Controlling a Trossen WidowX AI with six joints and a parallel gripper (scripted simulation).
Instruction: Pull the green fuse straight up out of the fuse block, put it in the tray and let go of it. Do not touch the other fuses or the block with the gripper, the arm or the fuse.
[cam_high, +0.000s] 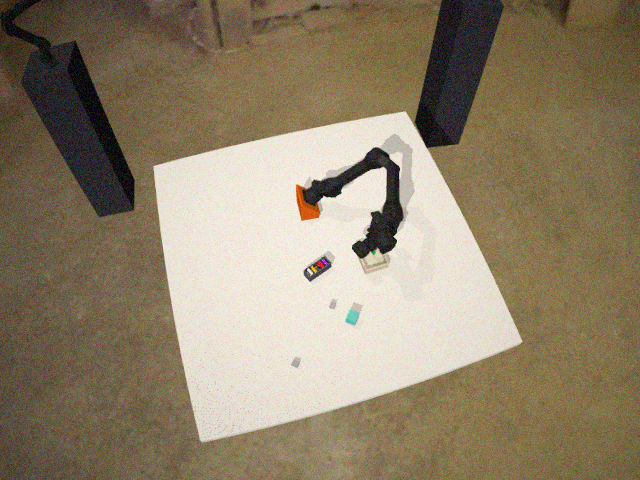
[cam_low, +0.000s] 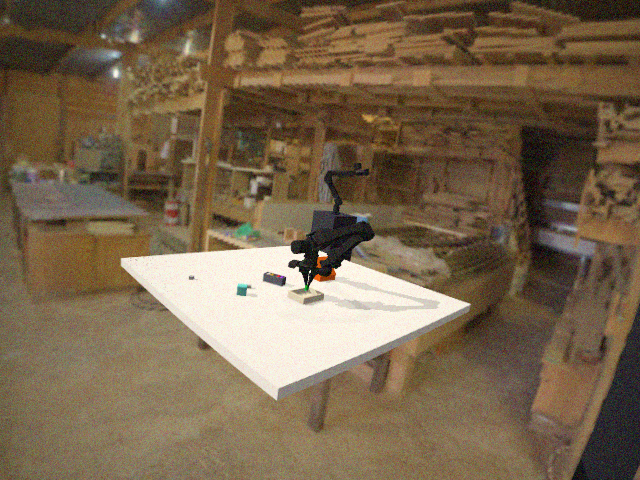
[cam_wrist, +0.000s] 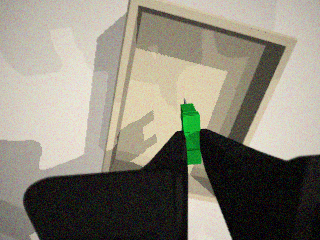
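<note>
The green fuse is 2 cm below my gripper tip. From my gripper tip the other things lie so: beige tray: 5 cm below.
</note>
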